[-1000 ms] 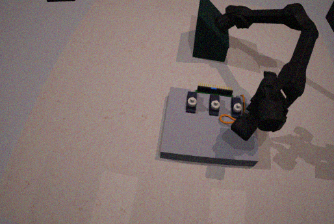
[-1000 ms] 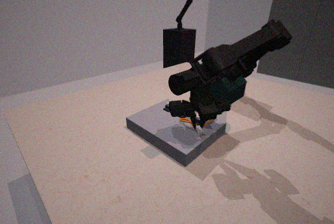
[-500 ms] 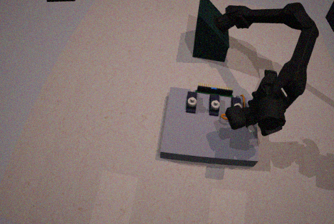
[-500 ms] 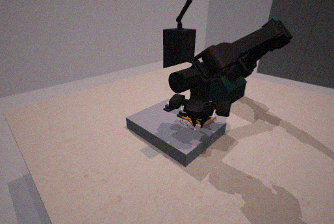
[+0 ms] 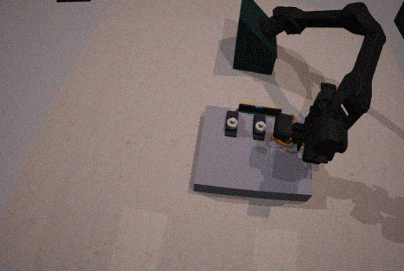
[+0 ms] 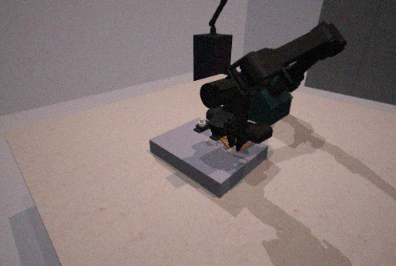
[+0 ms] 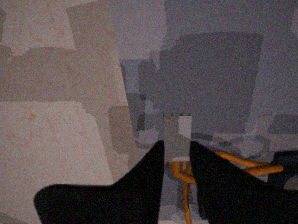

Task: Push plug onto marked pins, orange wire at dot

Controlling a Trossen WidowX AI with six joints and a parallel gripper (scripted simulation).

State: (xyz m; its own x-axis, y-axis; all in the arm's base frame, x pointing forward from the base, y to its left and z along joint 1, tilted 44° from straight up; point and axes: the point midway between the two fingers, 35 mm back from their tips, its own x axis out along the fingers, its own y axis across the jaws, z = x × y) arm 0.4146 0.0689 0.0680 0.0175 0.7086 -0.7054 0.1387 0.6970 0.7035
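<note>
My gripper tip is 130 mm past the blue band, 120 mm to the left of it and 10 mm above it. Round my gripper tip: grey holder (110 mm to the right, 50 mm below, 30 mm ahead); black pin strip (130 mm behind, 110 mm to the right, 20 mm below).
</note>
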